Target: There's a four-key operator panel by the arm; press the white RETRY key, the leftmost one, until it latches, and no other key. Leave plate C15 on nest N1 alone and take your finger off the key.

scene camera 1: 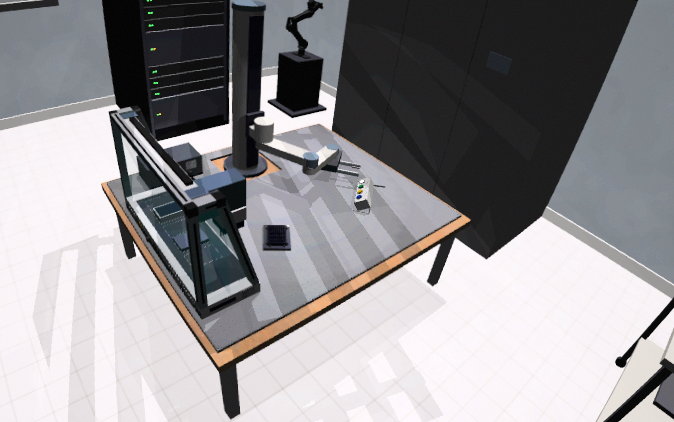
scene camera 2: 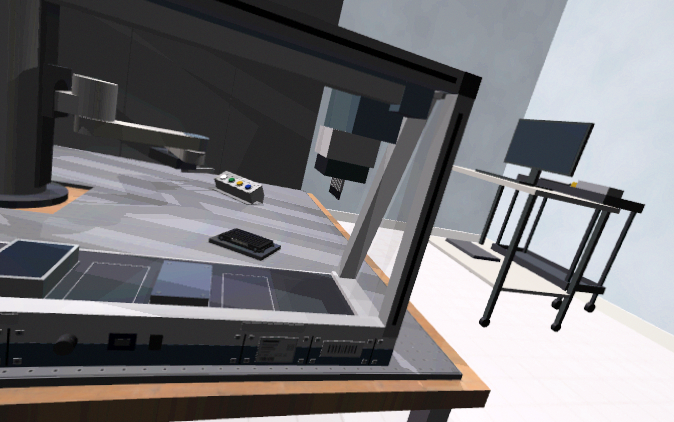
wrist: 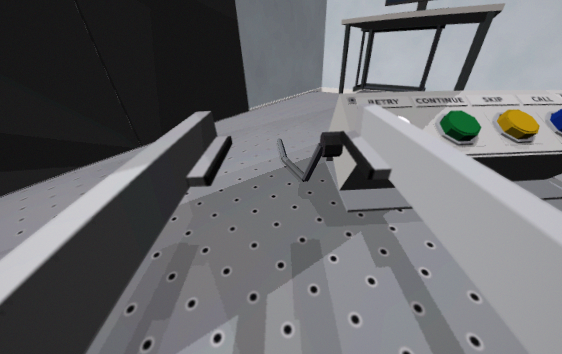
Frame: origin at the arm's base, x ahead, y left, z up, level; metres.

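Where they show: gripper, fingertip midpoint: (scene camera 1: 359, 170) (wrist: 285, 124); arm's base at its link origin: (scene camera 1: 245, 166).
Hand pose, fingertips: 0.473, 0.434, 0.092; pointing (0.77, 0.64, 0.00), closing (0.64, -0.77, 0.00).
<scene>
Things, the pixels of their top centre, and the offset from my fingertips, as dx, dy, dz. "spot": a spot on its surface instead.
- operator panel at its top centre: (wrist: 475, 94) (scene camera 2: 240, 177) (scene camera 1: 365, 186) +0.140, -0.092, +0.004
- white RETRY key at its top centre: (scene camera 2: 224, 175) (scene camera 1: 362, 180) +0.075, -0.048, -0.007
- black plug at a spot on its surface: (wrist: 331, 144) spot: +0.054, -0.007, -0.032
- glass-sided enclosure at a spot on its surface: (scene camera 2: 425, 225) spot: +0.362, -1.140, +0.187
The operator panel (scene camera 1: 363, 204) (scene camera 2: 250, 195) (wrist: 450, 149) has white, green, yellow and blue keys. The white RETRY key (scene camera 1: 361, 181) (scene camera 2: 223, 177) (wrist: 404, 120) is at its left end; the right finger partly hides it in the wrist view, and whether it is latched cannot be told. My gripper (scene camera 1: 359, 170) (scene camera 2: 212, 170) (wrist: 285, 124) is empty, in its narrow stance, with a gap between its parallel fingers. It is beside the panel's RETRY end, with no visible contact with a key. Dark plate C15 (scene camera 1: 276, 235) (scene camera 2: 247, 239) lies flat on nest N1 (scene camera 1: 276, 248) (scene camera 2: 275, 247).
A black plug (wrist: 331, 144) with a bent cable sticks out from the panel's left side. A glass-sided enclosure (scene camera 1: 197, 260) (scene camera 2: 425, 225) stands at the table's left in scene camera 1. The arm's column (scene camera 1: 240, 90) (scene camera 2: 25, 110) stands behind. A dark cabinet (scene camera 1: 425, 100) stands beyond the table.
</scene>
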